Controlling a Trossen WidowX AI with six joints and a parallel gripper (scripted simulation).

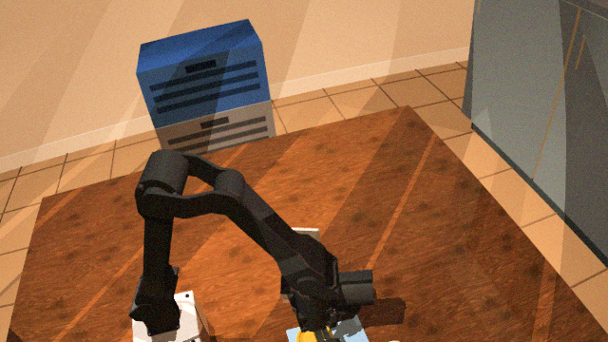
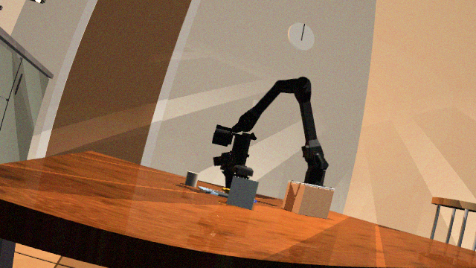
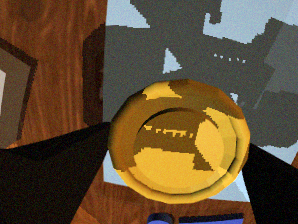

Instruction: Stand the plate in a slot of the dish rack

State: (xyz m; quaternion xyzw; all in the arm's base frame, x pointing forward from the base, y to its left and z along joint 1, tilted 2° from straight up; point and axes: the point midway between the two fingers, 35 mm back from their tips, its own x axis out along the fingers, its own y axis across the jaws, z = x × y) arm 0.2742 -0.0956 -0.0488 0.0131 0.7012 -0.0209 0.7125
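The light blue mat is 20 mm ahead of my gripper tip, 20 mm to the right of it and 10 mm below it. The rest, counted from my gripper tip: yellow plate: 10 mm above; blue spoon: 90 mm behind, 20 mm to the right, 10 mm below; white cup: 120 mm ahead, 100 mm to the right, 10 mm above.
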